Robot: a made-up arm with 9 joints.
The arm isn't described. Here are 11 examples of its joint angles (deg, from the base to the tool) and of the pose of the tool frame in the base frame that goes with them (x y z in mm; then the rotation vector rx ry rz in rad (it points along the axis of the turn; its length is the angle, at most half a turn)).
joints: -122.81 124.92 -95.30 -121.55 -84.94 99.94 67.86 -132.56 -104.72
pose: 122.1 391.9 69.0 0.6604 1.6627 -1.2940
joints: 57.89 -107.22 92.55 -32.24 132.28 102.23 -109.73 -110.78 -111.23
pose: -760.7 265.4 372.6 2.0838 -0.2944 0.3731
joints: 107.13 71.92 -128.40 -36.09 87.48 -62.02 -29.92 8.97 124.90
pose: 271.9 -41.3 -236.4 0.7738 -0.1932 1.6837
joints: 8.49 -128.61 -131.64 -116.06 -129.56 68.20 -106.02 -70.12 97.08
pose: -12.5 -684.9 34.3 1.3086 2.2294 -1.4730
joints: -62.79 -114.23 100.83 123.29 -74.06 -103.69 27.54 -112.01 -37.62
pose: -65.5 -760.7 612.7 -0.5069 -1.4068 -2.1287
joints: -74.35 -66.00 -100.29 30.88 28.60 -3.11 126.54 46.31 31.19
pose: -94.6 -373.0 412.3 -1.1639 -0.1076 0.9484
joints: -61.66 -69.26 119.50 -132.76 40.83 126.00 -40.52 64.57 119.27
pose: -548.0 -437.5 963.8 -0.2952 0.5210 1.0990
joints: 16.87 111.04 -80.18 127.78 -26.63 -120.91 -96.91 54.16 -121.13
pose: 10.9 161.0 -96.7 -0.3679 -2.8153 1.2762
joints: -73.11 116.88 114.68 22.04 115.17 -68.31 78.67 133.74 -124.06
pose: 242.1 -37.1 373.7 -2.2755 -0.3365 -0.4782
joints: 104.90 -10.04 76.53 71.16 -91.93 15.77 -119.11 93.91 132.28
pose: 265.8 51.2 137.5 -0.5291 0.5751 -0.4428
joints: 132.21 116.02 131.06 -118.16 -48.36 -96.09 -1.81 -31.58 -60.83
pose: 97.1 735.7 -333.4 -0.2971 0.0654 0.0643
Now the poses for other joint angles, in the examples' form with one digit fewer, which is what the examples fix.
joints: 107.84 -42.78 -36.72 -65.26 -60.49 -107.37 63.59 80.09 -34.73
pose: 522 -598 -60 2.287 -0.649 -0.876
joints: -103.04 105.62 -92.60 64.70 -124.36 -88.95 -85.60 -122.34 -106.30
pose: -305 187 270 1.730 -0.618 2.065
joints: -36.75 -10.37 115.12 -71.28 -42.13 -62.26 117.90 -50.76 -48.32
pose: 211 -240 193 -2.204 -1.178 0.868
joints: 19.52 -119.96 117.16 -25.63 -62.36 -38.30 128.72 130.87 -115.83
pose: -341 -261 246 -1.681 1.427 1.964
